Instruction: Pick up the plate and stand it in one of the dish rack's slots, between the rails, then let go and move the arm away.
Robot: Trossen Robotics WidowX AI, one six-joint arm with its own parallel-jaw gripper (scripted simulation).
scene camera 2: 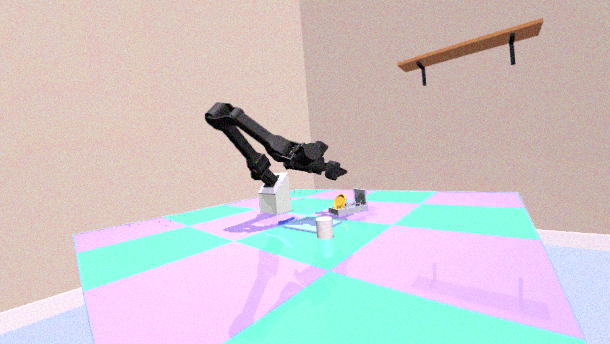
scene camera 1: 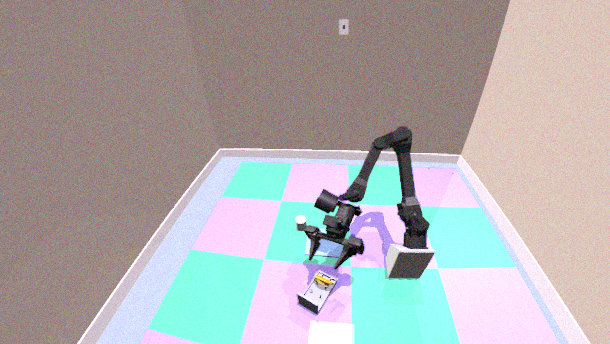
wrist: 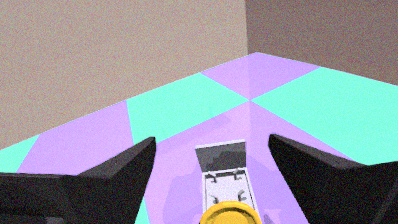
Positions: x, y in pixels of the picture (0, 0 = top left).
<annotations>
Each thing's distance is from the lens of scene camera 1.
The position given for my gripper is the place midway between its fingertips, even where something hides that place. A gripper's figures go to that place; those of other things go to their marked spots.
my gripper (scene camera 1: 321, 264): 67 cm
dish rack (scene camera 1: 314, 297): 80 cm
</annotations>
